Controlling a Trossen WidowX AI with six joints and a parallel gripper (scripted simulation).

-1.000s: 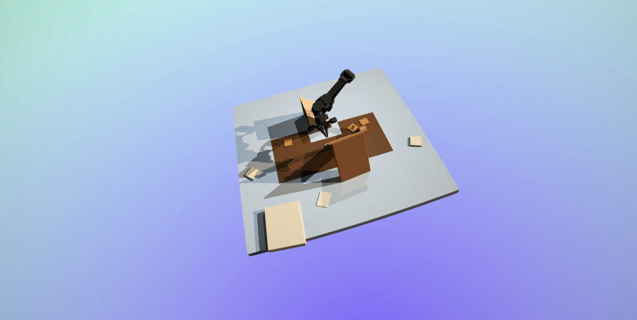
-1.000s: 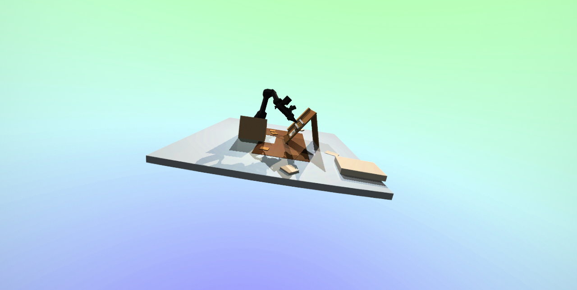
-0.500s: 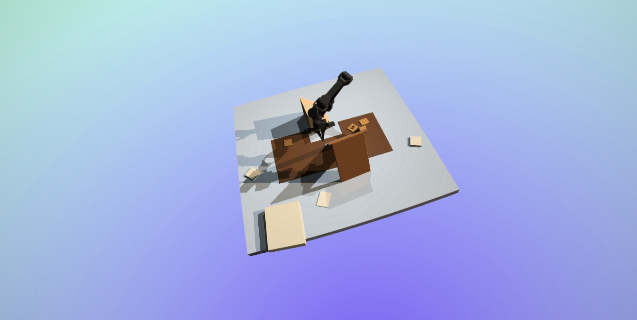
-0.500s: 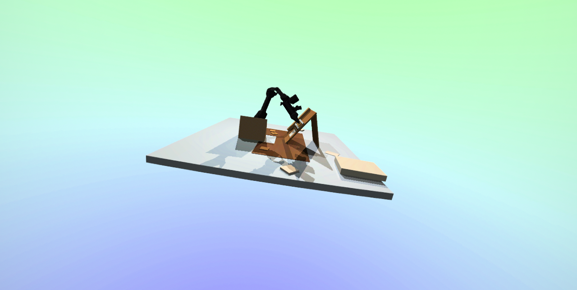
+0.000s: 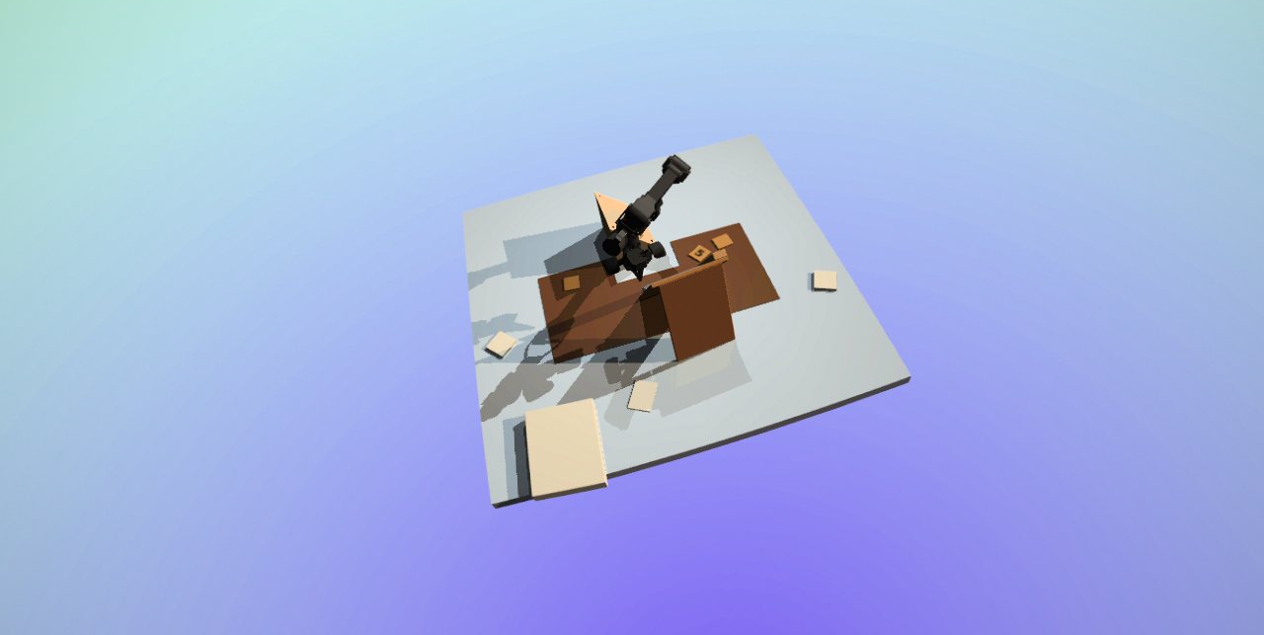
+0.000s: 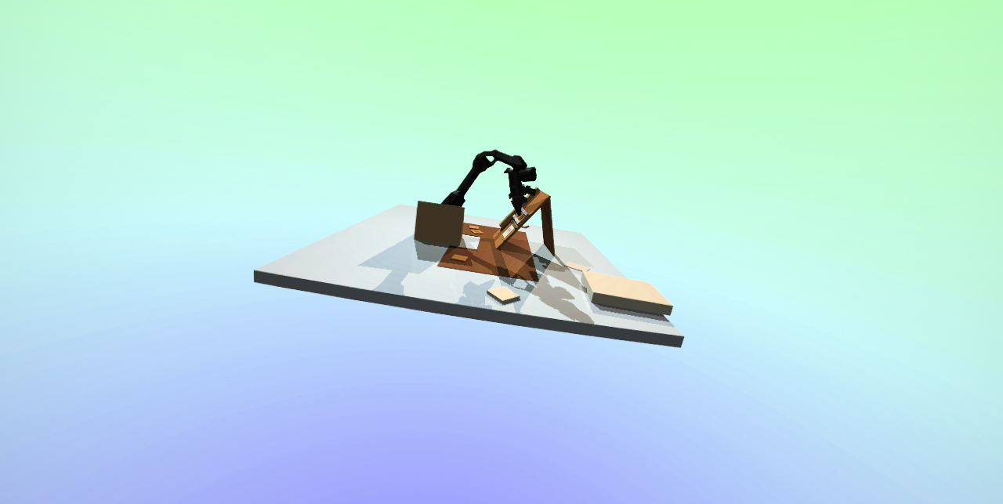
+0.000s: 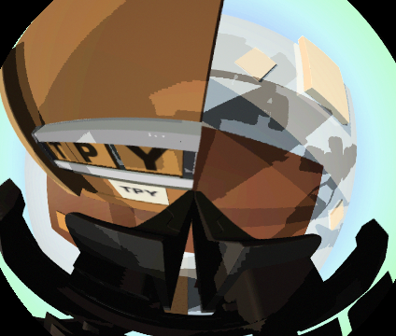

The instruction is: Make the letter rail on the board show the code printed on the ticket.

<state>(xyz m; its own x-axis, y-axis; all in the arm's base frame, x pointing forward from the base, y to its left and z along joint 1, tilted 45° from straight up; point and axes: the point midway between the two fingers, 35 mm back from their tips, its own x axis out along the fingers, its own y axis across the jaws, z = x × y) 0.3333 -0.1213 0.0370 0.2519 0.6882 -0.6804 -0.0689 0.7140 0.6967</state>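
Right now my gripper tip is 40 mm to the right of the tan letter tile, 20 mm short of it and 20 mm above it. From my gripper tip the other things lie so: white ticket (90 mm below, 70 mm to the left, 30 mm behind); dark brown mat (180 mm below, 140 mm behind, 50 mm to the left); cream block (400 mm ahead, 360 mm to the right, 160 mm below).
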